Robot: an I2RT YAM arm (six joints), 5 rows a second.
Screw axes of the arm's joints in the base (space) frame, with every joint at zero. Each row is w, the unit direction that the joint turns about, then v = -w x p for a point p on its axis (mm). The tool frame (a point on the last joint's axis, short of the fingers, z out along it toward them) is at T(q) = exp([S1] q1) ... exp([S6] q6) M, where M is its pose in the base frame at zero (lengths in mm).
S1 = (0, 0, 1, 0.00, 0.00, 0.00)
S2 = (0, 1, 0, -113.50, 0.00, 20.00)
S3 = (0, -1, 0, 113.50, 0.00, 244.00)
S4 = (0, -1, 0, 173.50, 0.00, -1.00)
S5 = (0, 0, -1, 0.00, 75.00, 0.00)
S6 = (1, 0, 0, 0.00, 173.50, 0.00)
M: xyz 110.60 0.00 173.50 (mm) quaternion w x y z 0.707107 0 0.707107 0
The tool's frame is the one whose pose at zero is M.
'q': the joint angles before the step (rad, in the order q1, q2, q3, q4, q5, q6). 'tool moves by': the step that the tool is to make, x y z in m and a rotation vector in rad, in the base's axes. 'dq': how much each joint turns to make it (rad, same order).
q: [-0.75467, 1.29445, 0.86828, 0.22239, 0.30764, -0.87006]
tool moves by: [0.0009, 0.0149, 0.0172, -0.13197, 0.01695, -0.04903]
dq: [0.05258, -0.04642, -0.01101, 0.07590, 0.11671, -0.10018]
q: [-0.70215, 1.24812, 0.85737, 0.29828, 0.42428, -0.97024]
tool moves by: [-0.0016, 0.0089, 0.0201, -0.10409, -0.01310, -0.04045]
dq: [0.02824, -0.03249, 0.01228, 0.06598, 0.07132, -0.07753]
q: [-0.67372, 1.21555, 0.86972, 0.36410, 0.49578, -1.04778]
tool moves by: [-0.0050, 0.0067, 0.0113, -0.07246, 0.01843, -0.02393]
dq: [0.01120, -0.03247, -0.00412, 0.04144, 0.03147, -0.08035]
